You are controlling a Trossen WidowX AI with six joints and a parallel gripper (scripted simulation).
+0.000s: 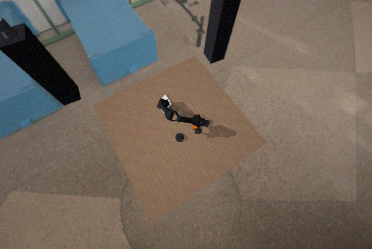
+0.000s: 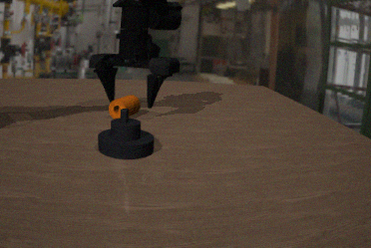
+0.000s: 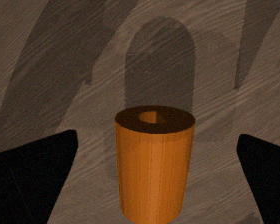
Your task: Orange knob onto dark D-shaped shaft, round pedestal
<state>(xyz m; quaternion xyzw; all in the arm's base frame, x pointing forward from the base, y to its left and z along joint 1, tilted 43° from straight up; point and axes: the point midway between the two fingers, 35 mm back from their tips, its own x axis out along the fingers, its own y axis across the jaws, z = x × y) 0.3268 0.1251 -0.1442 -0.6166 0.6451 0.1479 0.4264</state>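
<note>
My gripper tip is 20 mm to the left of the orange knob and 10 mm past it. The rest, counted from my gripper tip: pedestal: 200 mm to the right, 20 mm ahead, 10 mm above.
</note>
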